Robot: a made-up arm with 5 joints.
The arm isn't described. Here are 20 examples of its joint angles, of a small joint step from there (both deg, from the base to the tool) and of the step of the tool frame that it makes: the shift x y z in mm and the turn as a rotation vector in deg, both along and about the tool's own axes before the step.
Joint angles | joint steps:
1: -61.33 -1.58 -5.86 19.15 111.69 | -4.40 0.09 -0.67 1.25 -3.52
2: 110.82 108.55 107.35 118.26 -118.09 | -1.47 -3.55 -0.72 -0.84 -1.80
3: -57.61 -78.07 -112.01 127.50 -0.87 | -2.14 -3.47 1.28 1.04 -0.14
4: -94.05 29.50 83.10 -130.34 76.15 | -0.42 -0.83 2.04 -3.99 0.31
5: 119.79 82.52 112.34 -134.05 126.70 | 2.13 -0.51 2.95 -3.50 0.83
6: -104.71 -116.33 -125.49 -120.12 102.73 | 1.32 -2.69 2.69 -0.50 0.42
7: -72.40 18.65 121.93 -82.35 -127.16 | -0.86 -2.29 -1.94 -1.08 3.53
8: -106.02 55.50 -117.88 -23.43 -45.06 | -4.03 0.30 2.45 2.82 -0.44
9: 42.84 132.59 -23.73 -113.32 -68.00 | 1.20 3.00 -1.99 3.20 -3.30
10: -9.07 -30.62 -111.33 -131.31 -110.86 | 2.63 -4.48 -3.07 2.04 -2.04
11: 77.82 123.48 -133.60 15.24 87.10 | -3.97 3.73 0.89 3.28 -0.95
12: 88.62 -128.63 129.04 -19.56 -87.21 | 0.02 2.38 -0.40 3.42 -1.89
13: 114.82 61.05 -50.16 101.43 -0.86 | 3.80 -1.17 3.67 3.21 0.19
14: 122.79 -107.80 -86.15 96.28 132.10 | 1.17 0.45 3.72 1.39 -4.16
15: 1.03 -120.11 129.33 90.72 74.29 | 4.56 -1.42 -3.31 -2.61 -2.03
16: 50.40 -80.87 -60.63 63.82 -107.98 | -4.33 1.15 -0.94 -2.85 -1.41
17: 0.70 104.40 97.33 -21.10 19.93 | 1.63 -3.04 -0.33 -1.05 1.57
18: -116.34 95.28 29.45 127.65 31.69 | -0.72 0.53 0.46 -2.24 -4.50
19: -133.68 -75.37 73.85 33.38 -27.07 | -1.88 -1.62 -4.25 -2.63 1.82
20: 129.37 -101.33 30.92 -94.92 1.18 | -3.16 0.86 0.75 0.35 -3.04
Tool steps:
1: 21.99 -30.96 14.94 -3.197 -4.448 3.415
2: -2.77 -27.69 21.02 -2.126 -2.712 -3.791
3: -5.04 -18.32 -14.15 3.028 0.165 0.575
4: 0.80 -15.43 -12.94 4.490 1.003 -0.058
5: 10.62 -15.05 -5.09 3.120 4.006 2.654
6: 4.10 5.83 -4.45 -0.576 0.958 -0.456
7: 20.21 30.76 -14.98 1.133 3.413 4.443
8: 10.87 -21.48 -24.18 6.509 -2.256 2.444
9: 3.76 2.92 -6.49 4.337 -2.555 0.765
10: 23.19 56.20 28.58 3.185 -5.260 6.443
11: 1.96 -29.45 -24.60 -3.668 -6.512 2.645
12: -5.57 -0.90 4.61 3.438 -3.781 -0.478
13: 64.24 20.24 -4.90 -1.543 4.374 4.029
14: -20.53 23.08 1.02 1.503 -4.788 -4.326
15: 31.00 -30.16 32.31 3.322 2.548 3.889
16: 8.98 2.67 -13.63 0.422 1.491 1.708
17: 13.14 1.93 -10.21 0.739 5.267 -1.440
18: -10.91 -2.50 2.48 0.913 -3.576 -2.733
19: -4.52 -45.80 -40.94 3.130 5.798 -4.303
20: 31.69 9.55 -6.18 1.533 -1.808 3.303
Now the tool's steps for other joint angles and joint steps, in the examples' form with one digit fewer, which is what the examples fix.
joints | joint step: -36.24 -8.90 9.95 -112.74 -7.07 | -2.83 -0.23 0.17 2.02 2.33
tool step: 33.9 17.3 -18.3 -0.90 4.94 2.07
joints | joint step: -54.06 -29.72 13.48 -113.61 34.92 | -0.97 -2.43 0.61 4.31 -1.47
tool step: 16.4 24.8 17.5 -4.26 -1.27 2.66
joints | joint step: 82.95 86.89 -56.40 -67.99 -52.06 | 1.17 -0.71 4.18 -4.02 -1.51
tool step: -29.4 -25.9 28.2 -0.94 -3.63 -4.38
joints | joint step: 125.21 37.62 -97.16 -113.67 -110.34 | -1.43 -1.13 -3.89 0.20 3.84
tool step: 15.0 46.1 -8.7 2.93 2.44 4.16
